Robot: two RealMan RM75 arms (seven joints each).
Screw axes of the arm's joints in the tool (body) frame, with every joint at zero. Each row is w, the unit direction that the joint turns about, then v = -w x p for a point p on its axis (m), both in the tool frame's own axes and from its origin. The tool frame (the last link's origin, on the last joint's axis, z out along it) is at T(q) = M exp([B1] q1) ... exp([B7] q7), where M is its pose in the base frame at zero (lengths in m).
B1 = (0, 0, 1, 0, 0, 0)
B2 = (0, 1, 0, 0.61, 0, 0)
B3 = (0, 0, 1, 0, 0, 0)
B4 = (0, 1, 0, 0.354, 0, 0)
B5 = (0, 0, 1, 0, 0, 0)
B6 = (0, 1, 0, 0.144, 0, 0)
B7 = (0, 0, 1, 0, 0, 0)
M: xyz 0 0 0.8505 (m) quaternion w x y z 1 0 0 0
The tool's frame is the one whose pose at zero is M.
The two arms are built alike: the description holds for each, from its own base.
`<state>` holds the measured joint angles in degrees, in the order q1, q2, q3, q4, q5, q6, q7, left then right.
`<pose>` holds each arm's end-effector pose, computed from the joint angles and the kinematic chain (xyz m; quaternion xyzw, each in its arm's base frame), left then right.
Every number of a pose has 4 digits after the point. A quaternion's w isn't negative.
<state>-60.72 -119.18 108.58 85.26 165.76 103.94 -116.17 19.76 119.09 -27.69 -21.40 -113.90 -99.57 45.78</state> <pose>-0.0273 0.3432 -0.0311 -0.8247 0.3133 0.4590 0.1052 0.3074 0.2396 -0.0200 -0.9118 0.1298 0.3425 0.1857</pose>
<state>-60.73 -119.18 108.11 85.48 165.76 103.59 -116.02 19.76 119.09 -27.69 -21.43 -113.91 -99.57 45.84</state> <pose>-0.0255 0.3442 -0.0304 -0.8265 0.3143 0.4542 0.1090 0.3074 0.2397 -0.0200 -0.9118 0.1301 0.3424 0.1856</pose>
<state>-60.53 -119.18 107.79 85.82 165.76 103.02 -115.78 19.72 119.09 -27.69 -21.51 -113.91 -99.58 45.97</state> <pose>-0.0242 0.3450 -0.0300 -0.8281 0.3168 0.4486 0.1128 0.3076 0.2396 -0.0197 -0.9118 0.1309 0.3422 0.1856</pose>
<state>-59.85 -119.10 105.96 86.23 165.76 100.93 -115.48 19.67 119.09 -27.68 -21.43 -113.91 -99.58 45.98</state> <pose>-0.0220 0.3506 -0.0272 -0.8372 0.3133 0.4293 0.1287 0.3077 0.2392 -0.0199 -0.9115 0.1319 0.3425 0.1855</pose>
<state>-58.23 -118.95 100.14 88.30 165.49 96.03 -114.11 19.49 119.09 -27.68 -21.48 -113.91 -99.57 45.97</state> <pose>-0.0127 0.3650 -0.0136 -0.8580 0.3051 0.3740 0.1759 0.3085 0.2383 -0.0198 -0.9114 0.1330 0.3419 0.1863</pose>
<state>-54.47 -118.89 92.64 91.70 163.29 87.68 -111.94 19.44 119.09 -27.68 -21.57 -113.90 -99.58 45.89</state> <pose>-0.0055 0.3823 0.0083 -0.8787 0.2927 0.2863 0.2454 0.3088 0.2382 -0.0195 -0.9116 0.1322 0.3414 0.1870</pose>
